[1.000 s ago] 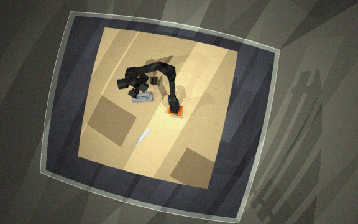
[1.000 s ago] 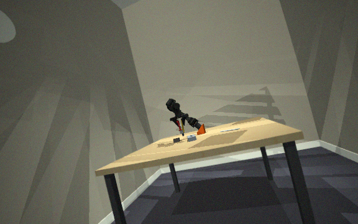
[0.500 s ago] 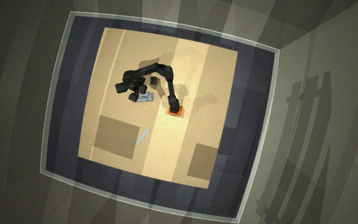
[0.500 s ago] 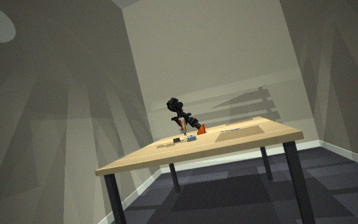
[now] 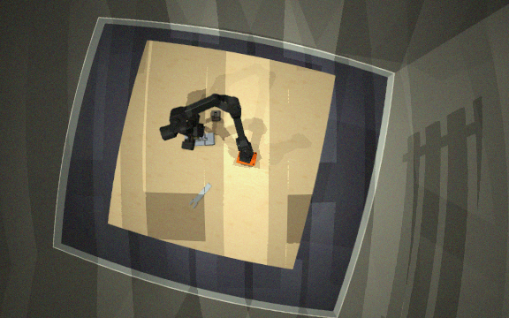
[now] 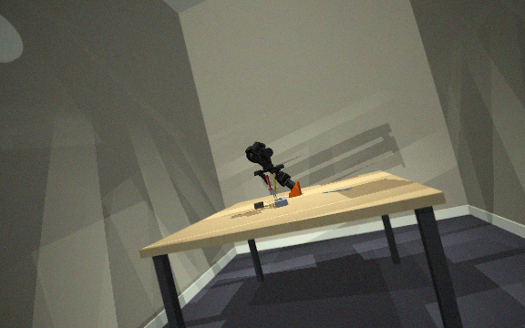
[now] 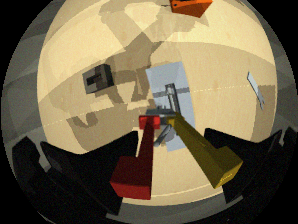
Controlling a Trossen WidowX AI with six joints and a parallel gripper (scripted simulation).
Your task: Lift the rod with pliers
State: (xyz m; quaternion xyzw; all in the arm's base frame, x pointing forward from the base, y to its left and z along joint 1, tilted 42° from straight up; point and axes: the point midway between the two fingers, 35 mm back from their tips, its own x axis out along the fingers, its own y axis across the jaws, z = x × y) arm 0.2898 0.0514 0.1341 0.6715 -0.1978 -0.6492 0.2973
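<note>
Now: the grey channel block 12 cm below my gripper tip, 2 cm to the left of it and 1 cm ahead of it. Round my gripper tip: dark holster (15 cm to the right, 13 cm below, 5 cm behind); then yellow handle (2 cm to the left); then flat grey forked piece (38 cm to the left, 14 cm below, 8 cm behind).
</note>
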